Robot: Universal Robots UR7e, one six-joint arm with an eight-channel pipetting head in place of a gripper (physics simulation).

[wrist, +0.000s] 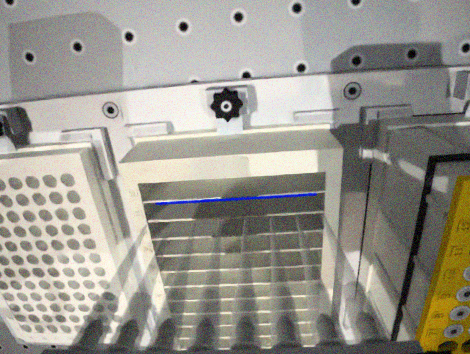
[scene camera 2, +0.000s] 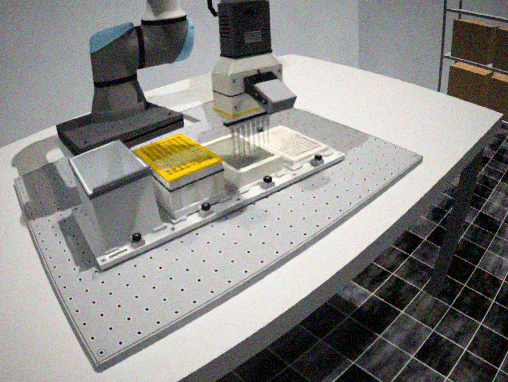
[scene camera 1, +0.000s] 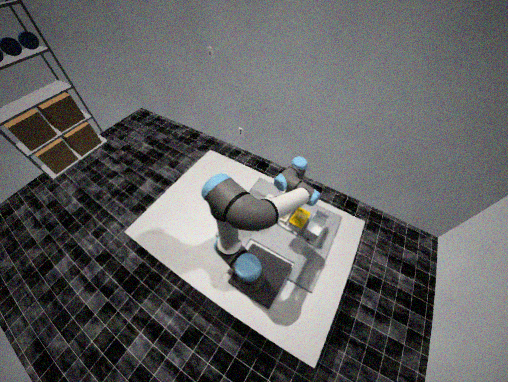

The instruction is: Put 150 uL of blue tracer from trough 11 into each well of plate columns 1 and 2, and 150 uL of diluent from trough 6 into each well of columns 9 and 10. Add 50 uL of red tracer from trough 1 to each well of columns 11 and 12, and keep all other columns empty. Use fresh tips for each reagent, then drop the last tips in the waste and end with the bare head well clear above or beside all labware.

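My eight-channel head (scene camera 2: pixel 245 120) (wrist: pixel 246 320) carries a row of clear tips (scene camera 2: pixel 250 136). The tips point down over the trough block (scene camera 2: pixel 260 167) (wrist: pixel 330 210), and their ends appear low at or inside its opening. Whether they touch any liquid cannot be told. A thin blue strip (wrist: pixel 236 199) shows in one trough near the block's top end in the wrist view. The white well plate (scene camera 2: pixel 295 145) (wrist: pixel 30 162) stands beside the block; no colour can be made out in its visible wells. The yellow tip rack (scene camera 1: pixel 300 218) (scene camera 2: pixel 190 172) (wrist: pixel 462 195) stands on the block's other side, with some tips in it.
The grey open waste bin (scene camera 1: pixel 318 225) (scene camera 2: pixel 115 210) stands beyond the tip rack. Black knobs (scene camera 2: pixel 268 179) (wrist: pixel 226 106) line the white holder rail, which lies on the perforated board (scene camera 2: pixel 200 280). The arm's base stands behind the labware. A shelf rack with boxes is far off.
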